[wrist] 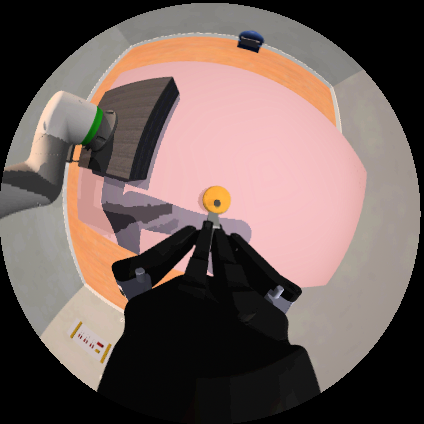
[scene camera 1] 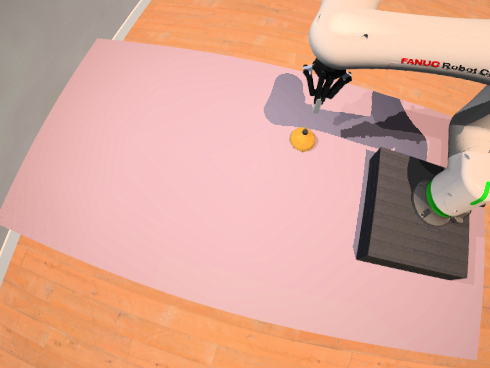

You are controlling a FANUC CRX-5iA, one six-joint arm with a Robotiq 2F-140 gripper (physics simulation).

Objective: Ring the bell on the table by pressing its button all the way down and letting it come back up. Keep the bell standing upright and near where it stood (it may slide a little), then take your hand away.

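Places are measured from the arm's base along level axes (x ahead, y left, z up), in millimetres.
Pixels of known places: gripper, between the fingertips: (wrist: 211, 219) (scene camera 1: 315, 109); arm's base, origin of its link: (wrist: 102, 130) (scene camera 1: 431, 203).
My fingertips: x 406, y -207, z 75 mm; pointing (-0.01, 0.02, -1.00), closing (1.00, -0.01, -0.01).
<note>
Ahead of a thing's pixels: the offset from my fingertips to its top centre. Level surfaces: height alone.
The bell @(dx +11, dy +15, dz -100 mm) (scene camera 1: 302, 140) (wrist: 216, 194) is a small orange-yellow dome standing upright on the pink table top. Its dark button @(dx +11, dy +15, dz -100 mm) (scene camera 1: 305, 132) (wrist: 217, 203) is up on top of the dome. My gripper (scene camera 1: 317, 106) (wrist: 211, 219) is shut with its fingertips together and nothing between them. In the scene view the fingertips show just above and to the right of the bell in the picture, apart from it and raised over the table. In the wrist view the tips show right below the button in the picture, and they may overlap the bell's near edge.
The arm's base stands on a dark block (scene camera 1: 410, 215) (wrist: 137, 125) on the pink table @(dz -166 mm) (scene camera 1: 200, 200) (wrist: 270, 150). The arm reaches over the table's far edge and casts a shadow near the bell. A blue chair (wrist: 250, 41) stands on the floor beyond the table.
</note>
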